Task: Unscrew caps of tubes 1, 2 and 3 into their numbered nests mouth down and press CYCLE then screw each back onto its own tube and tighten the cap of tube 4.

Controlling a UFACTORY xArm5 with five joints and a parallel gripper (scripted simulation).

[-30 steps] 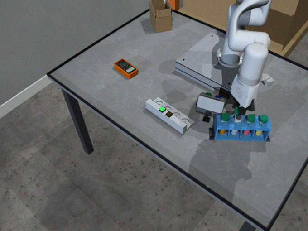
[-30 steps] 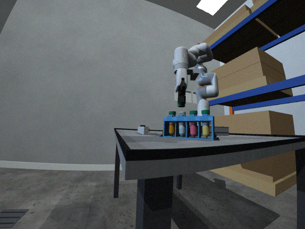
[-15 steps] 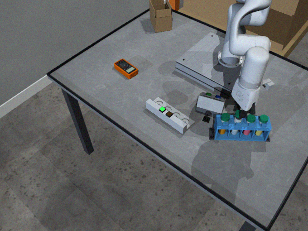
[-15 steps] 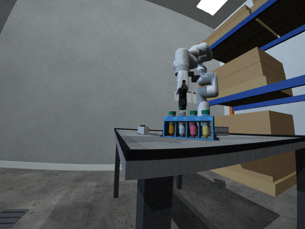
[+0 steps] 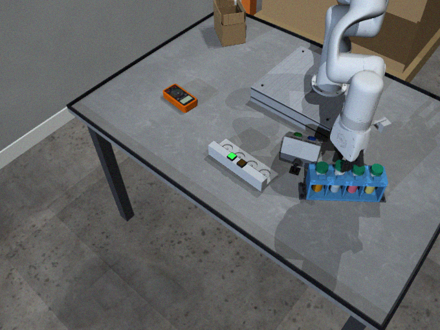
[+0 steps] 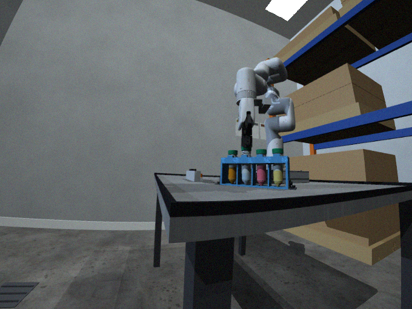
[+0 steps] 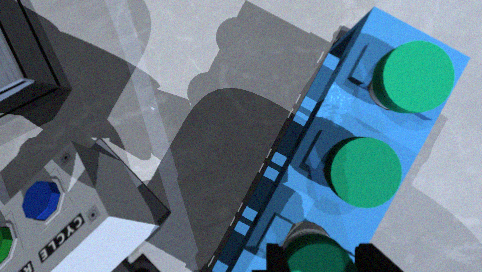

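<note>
Right now my hand is 30 mm above the threaded neck. Also, from my hand: green key (80 mm behind, 190 mm to the right, 80 mm below); then blue key (90 mm behind, 140 mm to the right, 80 mm below); then key housing (70 mm behind, 160 mm to the right, 100 mm below).
</note>
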